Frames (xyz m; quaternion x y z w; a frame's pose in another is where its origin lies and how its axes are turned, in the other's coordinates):
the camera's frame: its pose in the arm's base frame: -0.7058 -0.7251 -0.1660 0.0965 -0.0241 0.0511 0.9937
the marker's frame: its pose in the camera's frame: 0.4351 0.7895 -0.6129 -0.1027 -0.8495 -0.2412 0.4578
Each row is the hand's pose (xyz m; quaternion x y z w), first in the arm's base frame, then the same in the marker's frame.
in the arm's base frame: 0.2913 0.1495 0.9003 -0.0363 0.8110 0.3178 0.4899
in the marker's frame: 0.7996 0.8737 -1.1041 -0.0098 -0.7668 -0.3299 0.5505
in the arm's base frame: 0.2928 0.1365 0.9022 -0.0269 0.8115 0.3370 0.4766
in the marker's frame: 0.8036 0.8644 -1.1127 -0.0299 -0.7586 -0.3268 0.5628
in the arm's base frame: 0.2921 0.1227 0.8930 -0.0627 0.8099 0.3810 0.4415
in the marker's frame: 0.8005 0.8484 -1.1155 -0.0506 -0.7174 -0.3663 0.5905
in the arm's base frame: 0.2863 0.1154 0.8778 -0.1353 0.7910 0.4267 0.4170
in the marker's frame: 0.7941 0.8332 -1.1087 -0.0612 -0.6660 -0.4404 0.5990
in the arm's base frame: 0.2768 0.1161 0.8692 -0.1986 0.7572 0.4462 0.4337
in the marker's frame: 0.7928 0.8267 -1.0977 -0.0589 -0.6453 -0.5070 0.5683
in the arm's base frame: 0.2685 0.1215 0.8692 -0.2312 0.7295 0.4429 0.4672
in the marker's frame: 0.7962 0.8288 -1.0886 -0.0498 -0.6509 -0.5426 0.5286
